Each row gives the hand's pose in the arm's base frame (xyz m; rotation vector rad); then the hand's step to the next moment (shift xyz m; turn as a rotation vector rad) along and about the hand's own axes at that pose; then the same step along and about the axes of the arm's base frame.
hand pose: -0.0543 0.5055 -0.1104 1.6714 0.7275 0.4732
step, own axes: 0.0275 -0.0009 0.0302 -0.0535 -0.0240 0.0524
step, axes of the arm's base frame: 0.0396 -0.0027 -0.0098 -0.0091 -0.0717 -0.0310
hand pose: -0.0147 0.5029 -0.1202 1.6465 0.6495 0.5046
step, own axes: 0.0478 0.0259 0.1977 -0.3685 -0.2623 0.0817
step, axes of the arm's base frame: 0.1679 -0.1173 -0.0098 -0.2577 -0.2766 -0.2614
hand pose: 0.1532 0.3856 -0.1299 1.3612 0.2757 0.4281
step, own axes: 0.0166 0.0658 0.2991 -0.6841 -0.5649 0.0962
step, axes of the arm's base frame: 0.1351 -0.2462 0.1233 -0.4918 -0.4763 -0.5724
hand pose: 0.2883 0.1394 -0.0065 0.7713 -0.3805 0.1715
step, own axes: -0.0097 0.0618 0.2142 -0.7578 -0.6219 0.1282
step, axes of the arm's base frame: -0.0849 -0.1078 0.1760 -0.5517 -0.5402 -0.6175
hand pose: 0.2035 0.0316 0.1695 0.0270 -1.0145 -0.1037
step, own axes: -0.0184 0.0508 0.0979 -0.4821 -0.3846 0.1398
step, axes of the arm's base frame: -0.0890 0.0549 0.0397 -0.3996 -0.3312 -0.3613
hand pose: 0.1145 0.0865 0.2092 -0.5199 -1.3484 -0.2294
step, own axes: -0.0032 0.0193 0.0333 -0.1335 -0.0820 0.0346
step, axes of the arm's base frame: -0.0209 0.0323 -0.0031 -0.0961 -0.0725 -0.1061
